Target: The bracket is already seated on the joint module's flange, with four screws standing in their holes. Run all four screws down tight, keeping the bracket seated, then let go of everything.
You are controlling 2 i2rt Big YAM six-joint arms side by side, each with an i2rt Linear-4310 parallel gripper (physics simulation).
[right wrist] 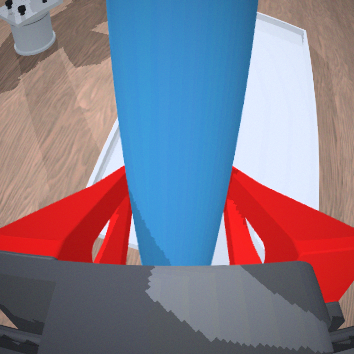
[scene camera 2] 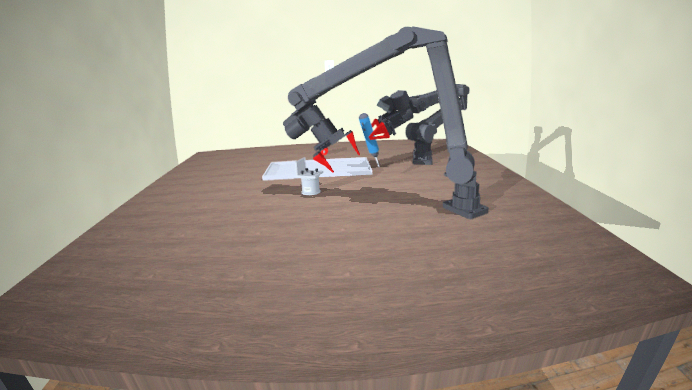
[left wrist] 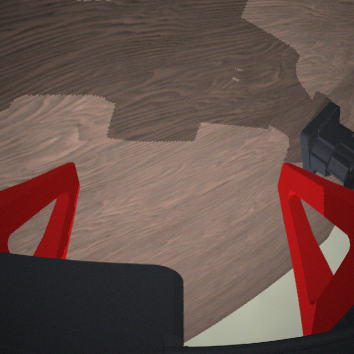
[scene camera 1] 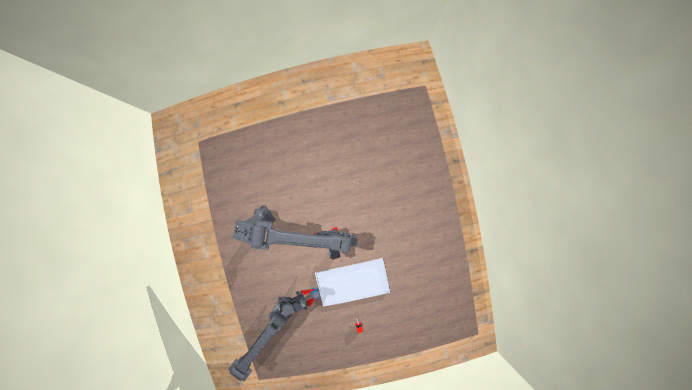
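Pixels of known places: left gripper, fingertip midpoint: (scene camera 2: 346,163) (left wrist: 178,173) (scene camera 1: 320,234); right gripper, fingertip midpoint: (right wrist: 177,176) (scene camera 2: 367,136); left arm's base at its link origin: (scene camera 2: 465,209) (left wrist: 317,138) (scene camera 1: 265,216); right arm's base at its link origin: (scene camera 2: 422,161).
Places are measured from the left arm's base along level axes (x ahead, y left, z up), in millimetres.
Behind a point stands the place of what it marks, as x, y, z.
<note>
The white joint module (scene camera 2: 310,185) @(313, -384, 32) (right wrist: 34,36) @(274, -419, 27) stands upright on the table. The grey L-shaped bracket (scene camera 2: 301,166) @(321, -432, 87) sits on top of it, with black screw heads (scene camera 2: 307,171) (right wrist: 21,9) standing above its plate. In the right wrist view the bracket is cut off by the frame. My right gripper (scene camera 2: 376,135) @(-2, -534, 134) (right wrist: 177,176) @(-2, -534, 134) is shut on the blue handle of a screwdriver (scene camera 2: 369,134) @(1, -512, 147) (right wrist: 175,110) @(-12, -523, 193), which is slightly tilted, its tip down, apart from the module. My left gripper (scene camera 2: 346,163) @(223, -301, 108) (left wrist: 178,173) @(223, -301, 108) is open and empty, above and beside the module. In scene camera 1 the left arm hides the module.
A white tray (scene camera 1: 352,282) @(161, -656, 4) (scene camera 2: 280,171) @(302, -717, 4) (right wrist: 282,115) @(120, -713, 4) lies behind the module in scene camera 2, near the screwdriver. A red and black tool (scene camera 1: 359,326) @(17, -901, 33) lies below the tray in scene camera 1. The right arm's base (left wrist: 327,145) shows at the right of the left wrist view.
</note>
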